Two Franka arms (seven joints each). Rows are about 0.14 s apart.
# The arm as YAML. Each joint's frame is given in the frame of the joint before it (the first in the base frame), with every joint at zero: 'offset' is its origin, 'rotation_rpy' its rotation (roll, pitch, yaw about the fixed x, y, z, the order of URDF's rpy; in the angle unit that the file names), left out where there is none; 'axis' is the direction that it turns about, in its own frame. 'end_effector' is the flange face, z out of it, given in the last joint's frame.
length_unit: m
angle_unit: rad
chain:
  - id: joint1
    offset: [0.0, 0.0, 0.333]
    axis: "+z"
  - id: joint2
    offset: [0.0, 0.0, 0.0]
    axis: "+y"
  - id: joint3
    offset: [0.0, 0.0, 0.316]
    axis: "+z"
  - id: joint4
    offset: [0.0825, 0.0, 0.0]
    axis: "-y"
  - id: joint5
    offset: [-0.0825, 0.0, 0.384]
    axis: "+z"
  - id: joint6
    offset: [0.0, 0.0, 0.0]
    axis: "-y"
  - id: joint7
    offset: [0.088, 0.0, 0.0]
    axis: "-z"
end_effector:
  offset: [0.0, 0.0, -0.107]
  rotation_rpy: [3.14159, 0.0, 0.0]
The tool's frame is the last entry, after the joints.
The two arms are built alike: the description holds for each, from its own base.
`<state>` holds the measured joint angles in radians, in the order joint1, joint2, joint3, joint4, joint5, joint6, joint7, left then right.
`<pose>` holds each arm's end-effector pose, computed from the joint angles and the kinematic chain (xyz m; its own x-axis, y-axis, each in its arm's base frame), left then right.
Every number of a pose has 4 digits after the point.
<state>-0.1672 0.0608 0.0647 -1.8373 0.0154 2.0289 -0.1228 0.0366 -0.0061 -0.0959 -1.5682 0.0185 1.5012 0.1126</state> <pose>0.5898 -0.0605 0.5035 0.9912 0.0137 0.1318 0.0142 -0.9999 -0.0024 0.5443 -0.0304 0.6232 0.9835 -0.1696 -0.0626 -0.1707 -0.9853 -0.0121</pose>
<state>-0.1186 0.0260 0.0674 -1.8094 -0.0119 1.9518 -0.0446 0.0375 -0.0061 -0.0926 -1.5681 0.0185 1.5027 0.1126</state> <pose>0.5819 -0.0310 0.5299 0.9933 -0.0021 0.1156 -0.0038 -0.9999 0.0149 0.5446 -0.0281 0.6234 0.9843 -0.1655 -0.0610 -0.1666 -0.9860 -0.0123</pose>
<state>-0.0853 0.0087 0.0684 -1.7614 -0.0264 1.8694 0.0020 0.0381 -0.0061 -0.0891 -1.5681 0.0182 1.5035 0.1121</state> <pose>0.5760 -0.0119 0.5554 0.9950 -0.0111 0.0991 -0.0137 -0.9996 0.0251 0.5448 -0.0259 0.6234 0.9851 -0.1610 -0.0602 -0.1620 -0.9867 -0.0121</pose>
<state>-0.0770 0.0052 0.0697 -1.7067 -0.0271 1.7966 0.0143 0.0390 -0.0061 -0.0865 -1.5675 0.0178 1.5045 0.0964</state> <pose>0.5726 -0.0066 0.5771 0.9963 -0.0155 0.0849 -0.0177 -0.9995 0.0253 0.5450 -0.0241 0.6238 0.9881 -0.1421 -0.0584 -0.1431 -0.9896 -0.0128</pose>
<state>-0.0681 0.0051 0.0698 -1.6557 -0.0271 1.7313 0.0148 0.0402 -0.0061 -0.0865 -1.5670 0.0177 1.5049 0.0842</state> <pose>0.5693 -0.0016 0.5957 0.9975 -0.0088 0.0708 -0.0106 -0.9996 0.0256 0.5451 -0.0234 0.6240 0.9900 -0.1289 -0.0573 -0.1298 -0.9914 -0.0134</pose>
